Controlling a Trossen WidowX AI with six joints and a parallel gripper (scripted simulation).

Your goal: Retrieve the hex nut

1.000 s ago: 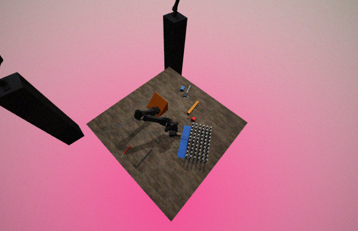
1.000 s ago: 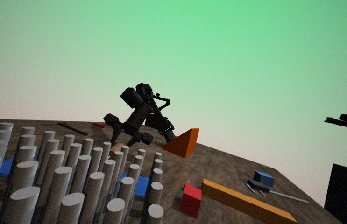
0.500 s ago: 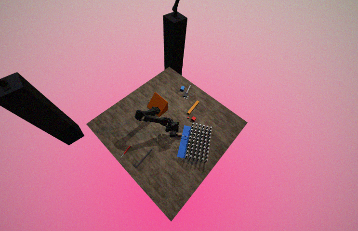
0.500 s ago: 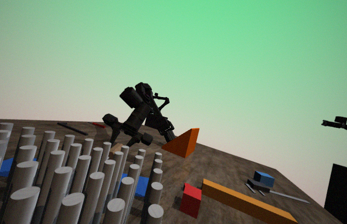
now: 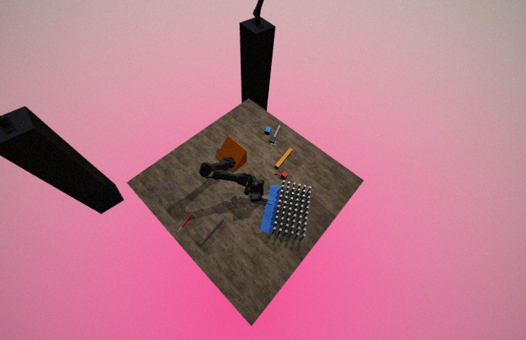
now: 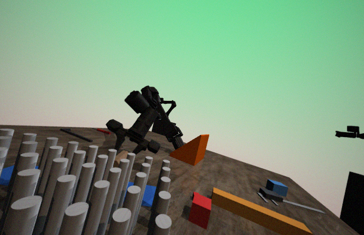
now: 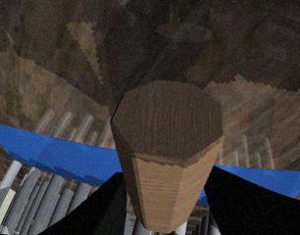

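My gripper tip is 80 mm short of the blue taped strip, 40 mm above it and 20 mm to the right of it. From my gripper tip the other things lie so: red cube: 270 mm to the left, 40 mm behind, 20 mm below; then red screwdriver: 540 mm to the right, 190 mm behind, 30 mm below; then orange bar: 370 mm to the left, 160 mm behind, 20 mm below.
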